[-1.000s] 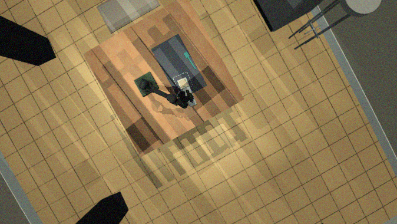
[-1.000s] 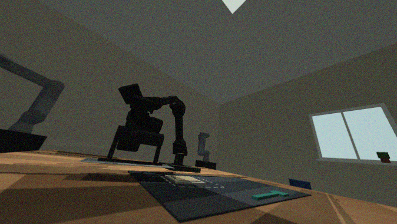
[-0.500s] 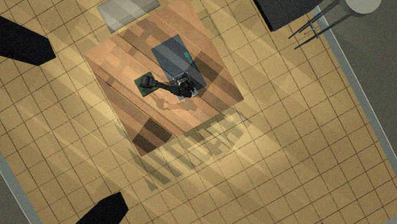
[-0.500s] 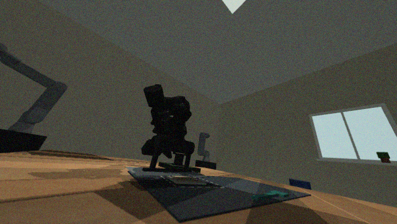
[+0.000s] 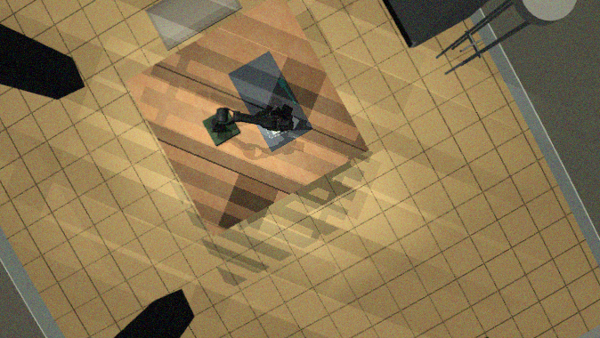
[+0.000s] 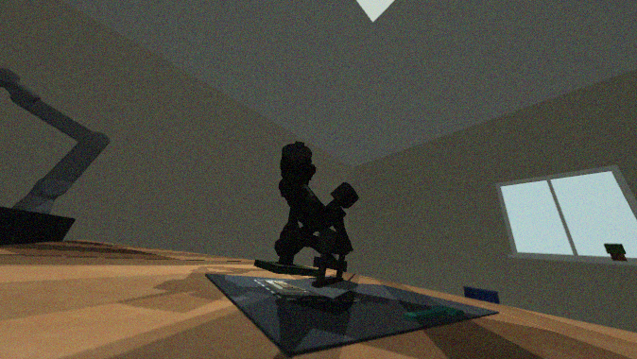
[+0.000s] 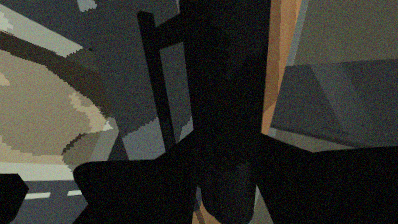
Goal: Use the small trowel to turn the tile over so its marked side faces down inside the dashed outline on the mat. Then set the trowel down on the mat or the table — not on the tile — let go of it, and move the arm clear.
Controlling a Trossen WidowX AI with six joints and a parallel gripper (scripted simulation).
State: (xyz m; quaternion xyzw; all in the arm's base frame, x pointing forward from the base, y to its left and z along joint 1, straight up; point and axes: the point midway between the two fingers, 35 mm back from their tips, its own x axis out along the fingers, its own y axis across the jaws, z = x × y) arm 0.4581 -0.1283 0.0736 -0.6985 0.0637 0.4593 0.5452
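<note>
Now: gripper tip 60 mm short of the teal T-shaped tool, 190 mm to the right of it and 70 mm above it. The rest, counted from my gripper tip: mat: 80 mm behind, 150 mm to the left, 90 mm below; tile: 110 mm behind, 30 mm to the right, 70 mm below.
</note>
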